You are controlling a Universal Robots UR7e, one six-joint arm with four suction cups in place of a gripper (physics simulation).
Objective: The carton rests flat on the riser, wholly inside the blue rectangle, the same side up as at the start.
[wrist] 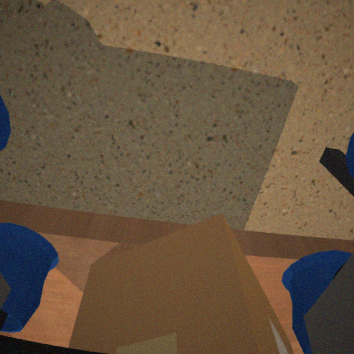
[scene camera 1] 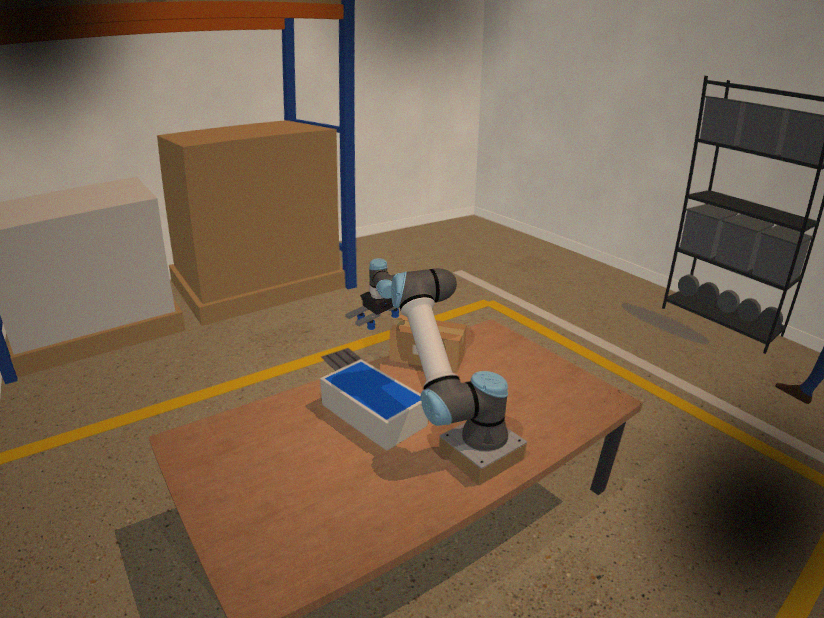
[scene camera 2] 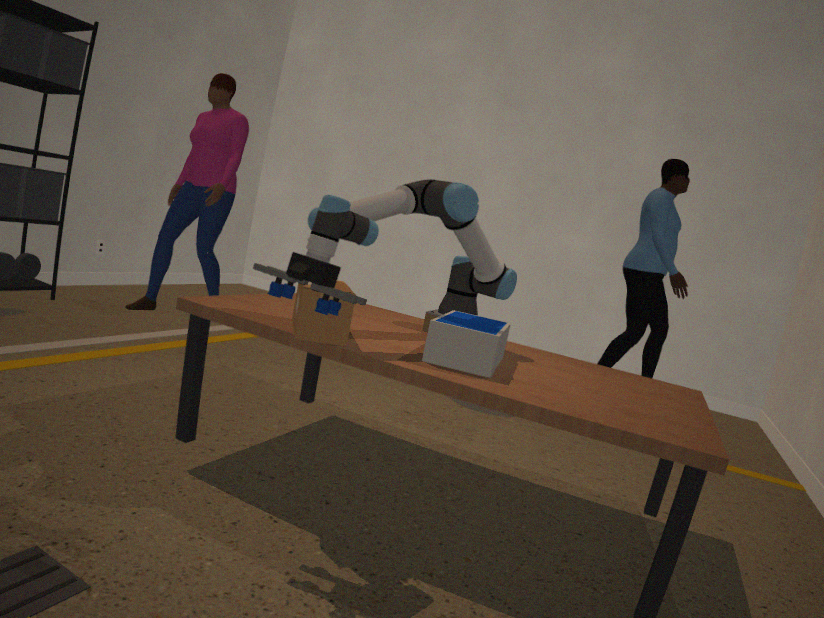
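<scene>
The brown carton stands on the table near its far edge, partly hidden by the arm in scene camera 1. My suction gripper sits tilted at the carton's top. Its blue cups hang beside the carton over the table edge, and none seems seated on it. The white riser stands in front of the arm's base. The blue rectangle on its top is bare.
A large brown crate, a grey block and a blue rack post stand behind the table. A black shelf rack is at the right wall. A person in pink and one in light blue walk nearby.
</scene>
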